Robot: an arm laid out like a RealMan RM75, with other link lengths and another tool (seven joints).
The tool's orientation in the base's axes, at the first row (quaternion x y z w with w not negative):
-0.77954, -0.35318, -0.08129, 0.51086
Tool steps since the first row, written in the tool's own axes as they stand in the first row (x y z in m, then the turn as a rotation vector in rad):
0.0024, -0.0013, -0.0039, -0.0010, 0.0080, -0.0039
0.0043, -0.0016, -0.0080, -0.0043, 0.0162, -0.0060
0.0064, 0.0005, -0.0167, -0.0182, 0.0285, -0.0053
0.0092, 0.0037, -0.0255, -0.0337, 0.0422, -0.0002
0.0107, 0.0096, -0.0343, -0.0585, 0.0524, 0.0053
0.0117, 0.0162, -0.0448, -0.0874, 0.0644, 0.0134
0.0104, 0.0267, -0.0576, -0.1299, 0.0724, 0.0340
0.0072, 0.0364, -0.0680, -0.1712, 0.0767, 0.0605
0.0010, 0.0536, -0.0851, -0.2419, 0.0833, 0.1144
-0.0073, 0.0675, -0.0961, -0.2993, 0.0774, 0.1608
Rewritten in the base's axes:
0.0019, -0.0019, 0.0039, 0.0052, -0.0056, -0.0046
0.0040, -0.0045, 0.0070, 0.0085, -0.0108, -0.0113
0.0089, -0.0114, 0.0105, 0.0059, -0.0195, -0.0275
0.0151, -0.0183, 0.0136, 0.0019, -0.0256, -0.0475
0.0220, -0.0265, 0.0141, -0.0112, -0.0348, -0.0697
0.0294, -0.0365, 0.0146, -0.0268, -0.0441, -0.0964
0.0381, -0.0504, 0.0121, -0.0579, -0.0483, -0.1326
0.0443, -0.0630, 0.0082, -0.0918, -0.0459, -0.1683
0.0546, -0.0844, 0.0004, -0.1524, -0.0345, -0.2327
0.0599, -0.1009, -0.0088, -0.2093, -0.0203, -0.2779

